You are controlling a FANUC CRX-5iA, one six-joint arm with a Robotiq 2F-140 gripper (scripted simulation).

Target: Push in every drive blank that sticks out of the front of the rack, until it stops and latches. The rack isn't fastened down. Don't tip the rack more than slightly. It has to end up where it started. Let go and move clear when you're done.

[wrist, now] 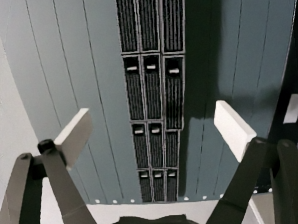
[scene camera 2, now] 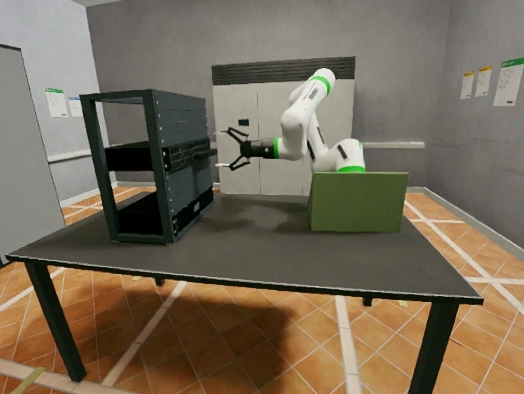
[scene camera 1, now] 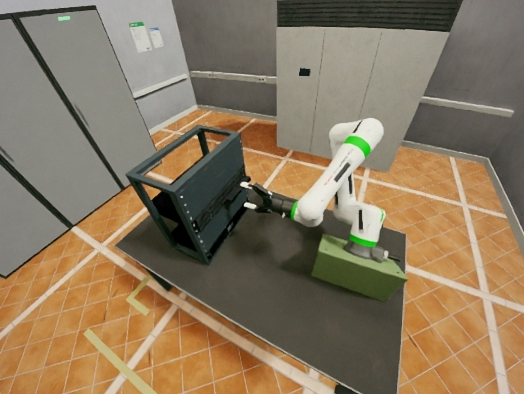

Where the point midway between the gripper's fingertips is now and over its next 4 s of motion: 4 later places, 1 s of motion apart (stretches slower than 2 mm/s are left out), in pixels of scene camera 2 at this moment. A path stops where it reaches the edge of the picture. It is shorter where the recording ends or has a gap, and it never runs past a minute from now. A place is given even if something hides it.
My gripper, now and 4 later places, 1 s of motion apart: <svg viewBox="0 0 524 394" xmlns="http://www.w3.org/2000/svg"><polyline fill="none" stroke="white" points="215,149 210,150 207,155 203,155 201,155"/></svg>
